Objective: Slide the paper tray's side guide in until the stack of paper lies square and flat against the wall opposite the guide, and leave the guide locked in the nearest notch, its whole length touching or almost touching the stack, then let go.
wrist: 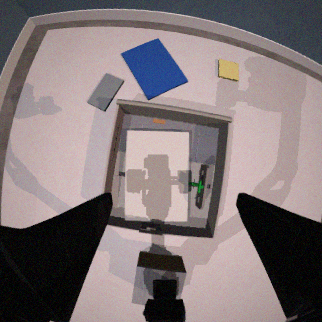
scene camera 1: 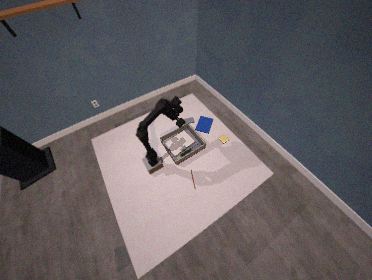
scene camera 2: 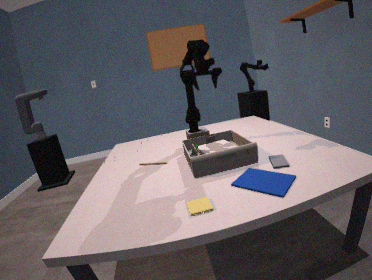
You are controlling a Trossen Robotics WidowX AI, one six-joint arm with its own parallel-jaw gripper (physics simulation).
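Places are measured from the arm's base along level axes (x ahead, y left, z up), in millimetres.
Pixels of known places: gripper, fingertip midpoint: (wrist: 175, 199) (scene camera 2: 207, 89); arm's base, link origin: (wrist: 164, 288) (scene camera 1: 153, 162) (scene camera 2: 194, 130).
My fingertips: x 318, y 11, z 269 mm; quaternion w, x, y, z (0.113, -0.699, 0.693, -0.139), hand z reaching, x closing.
Ahead of a thing's pixels: the offset from my fingertips to its top centre. "spot": to the spot under its first point.
The grey paper tray @(dx +18, dy -11, dz -257 mm) (scene camera 1: 191, 155) (scene camera 2: 225, 160) (wrist: 221, 175) stands on the table. The white paper stack @(dx -1, dy +13, dz -312 mm) (scene camera 2: 220, 144) (wrist: 157, 142) lies in it, its long edges roughly parallel to the side walls, with a narrow gap to the left wall in the wrist view. The dark side guide @(spot: dx -29, dy -109, dz -273 mm) (scene camera 1: 185, 150) (scene camera 2: 195, 149) (wrist: 202, 186) with its green part stands right of the stack in the wrist view, slightly slanted, with a strip of tray floor between them. Its notch cannot be made out. My gripper (scene camera 2: 207, 88) (wrist: 175, 199) is open and empty, high above the tray, touching neither guide nor stack.
Beyond the tray lie a blue book @(dx +364, dy +31, dz -344 mm) (scene camera 1: 204, 124) (scene camera 2: 264, 181) (wrist: 154, 68), a grey box @(dx +268, dy +186, dz -342 mm) (scene camera 2: 279, 161) (wrist: 105, 92) and a yellow pad @(dx +372, dy -237, dz -341 mm) (scene camera 1: 223, 139) (scene camera 2: 200, 206) (wrist: 228, 70). A thin brown stick @(dx -139, dy -331, dz -345 mm) (scene camera 1: 193, 179) (scene camera 2: 153, 163) lies beside the tray. The arm's shadow falls across the stack.
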